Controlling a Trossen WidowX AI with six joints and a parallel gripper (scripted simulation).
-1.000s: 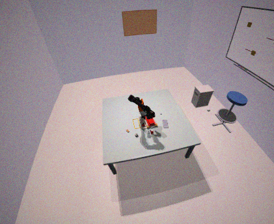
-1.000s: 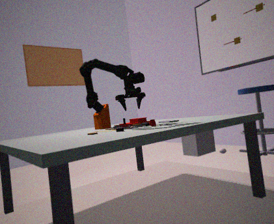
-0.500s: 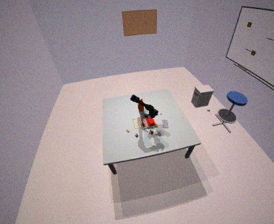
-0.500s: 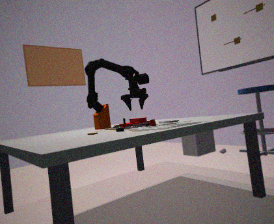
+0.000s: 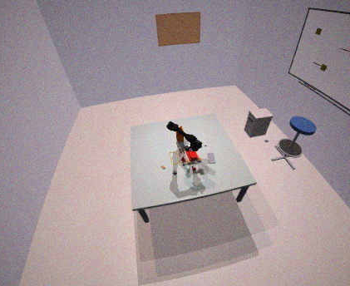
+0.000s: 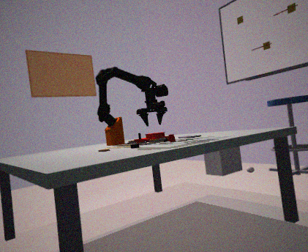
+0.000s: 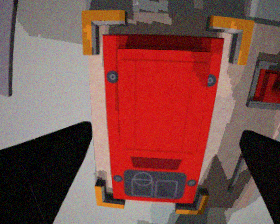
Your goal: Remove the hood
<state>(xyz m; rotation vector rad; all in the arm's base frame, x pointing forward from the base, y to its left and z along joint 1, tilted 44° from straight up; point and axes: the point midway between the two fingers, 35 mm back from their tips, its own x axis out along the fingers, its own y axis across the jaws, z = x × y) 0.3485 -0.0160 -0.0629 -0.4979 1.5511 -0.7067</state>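
The red hood lies 50 mm below my gripper tip.
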